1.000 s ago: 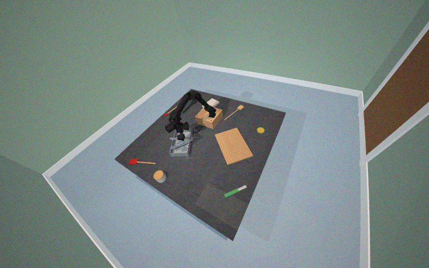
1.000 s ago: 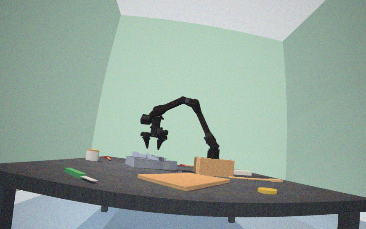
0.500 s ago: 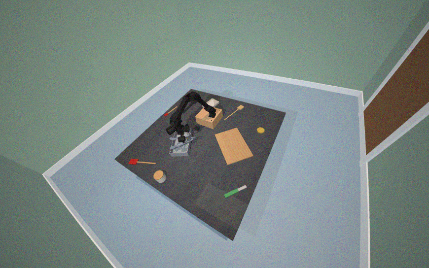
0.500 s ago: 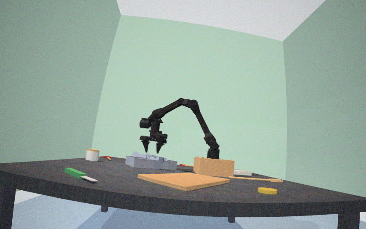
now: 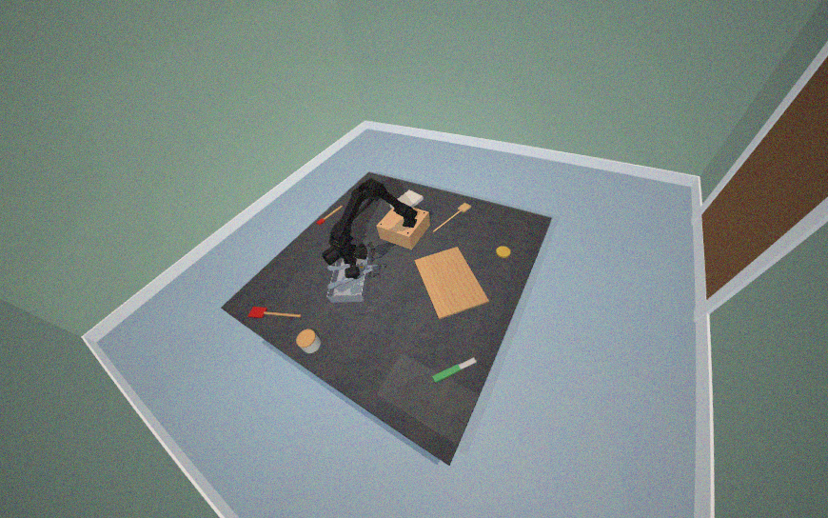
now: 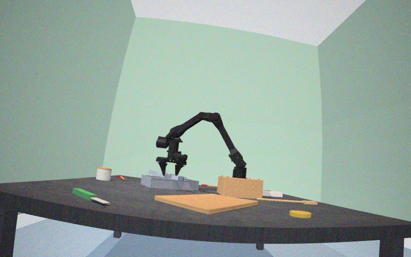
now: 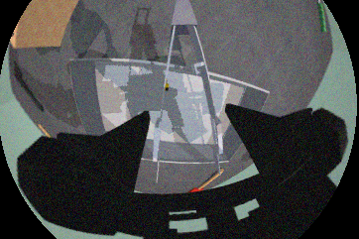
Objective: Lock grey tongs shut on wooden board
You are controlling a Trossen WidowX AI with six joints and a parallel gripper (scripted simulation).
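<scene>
Right now my gripper tip is 4 cm to the left of the grey roasting tin, 4 cm above it and 1 cm past it. Also, from my gripper tip: red spatula: 35 cm to the right, 30 cm ahead, 6 cm below; white block: 63 cm behind, 6 cm below, 3 cm to the left; wooden board: 44 cm to the left, 11 cm behind, 6 cm below.
</scene>
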